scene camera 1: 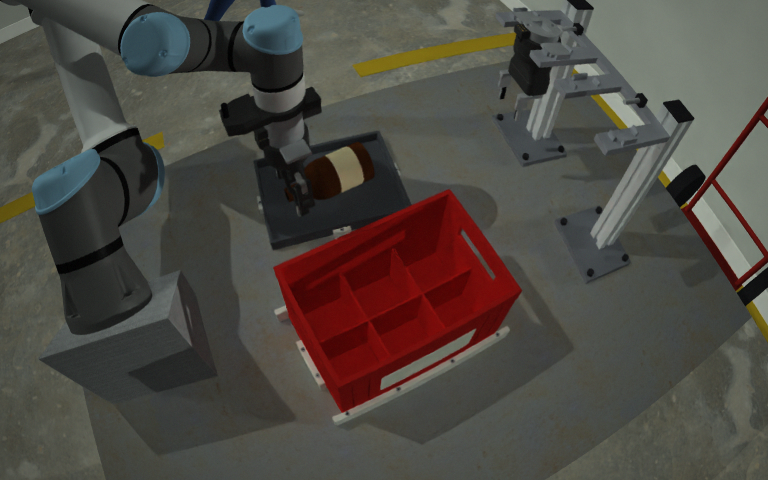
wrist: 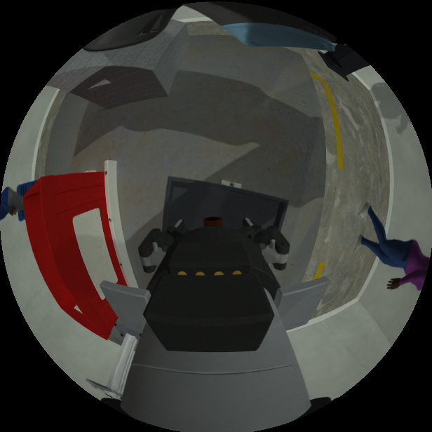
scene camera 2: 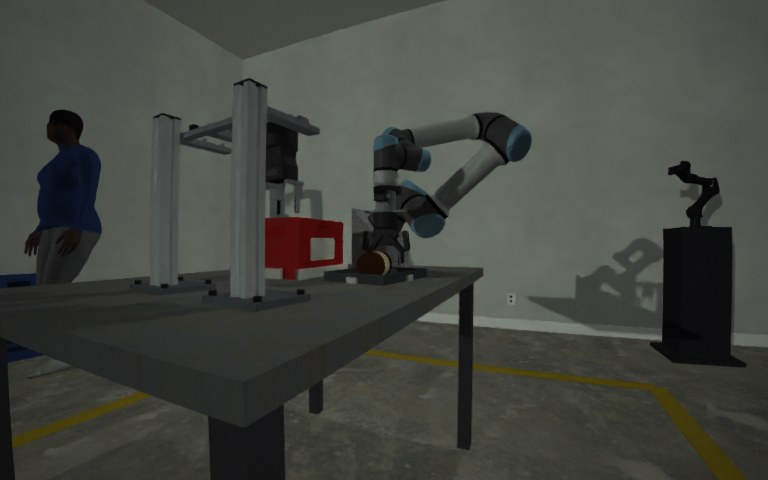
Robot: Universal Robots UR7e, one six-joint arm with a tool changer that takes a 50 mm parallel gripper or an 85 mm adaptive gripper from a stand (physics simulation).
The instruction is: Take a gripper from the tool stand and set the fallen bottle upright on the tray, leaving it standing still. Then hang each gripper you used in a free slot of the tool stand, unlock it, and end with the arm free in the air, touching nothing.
Note:
I see a brown bottle (scene camera 1: pixel 345 168).
The brown bottle shows as well in scene camera 2 (scene camera 2: pixel 378 262).

